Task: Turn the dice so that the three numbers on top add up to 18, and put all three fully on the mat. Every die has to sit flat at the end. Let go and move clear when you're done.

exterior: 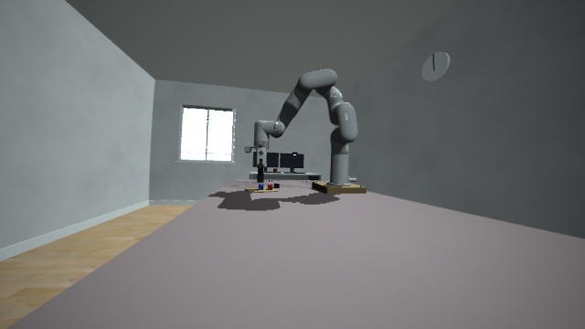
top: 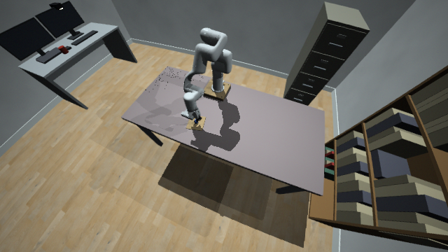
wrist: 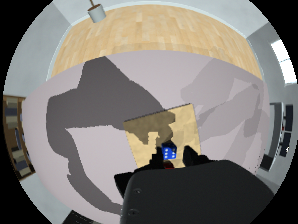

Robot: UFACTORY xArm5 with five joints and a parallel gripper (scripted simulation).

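Right now the blue die is 50 mm below my hand. Also, from my hand: tan mat: 60 mm below; then black die: 110 mm to the right, 80 mm behind, 50 mm below; then red die: 50 mm below, 50 mm behind, 10 mm to the right.
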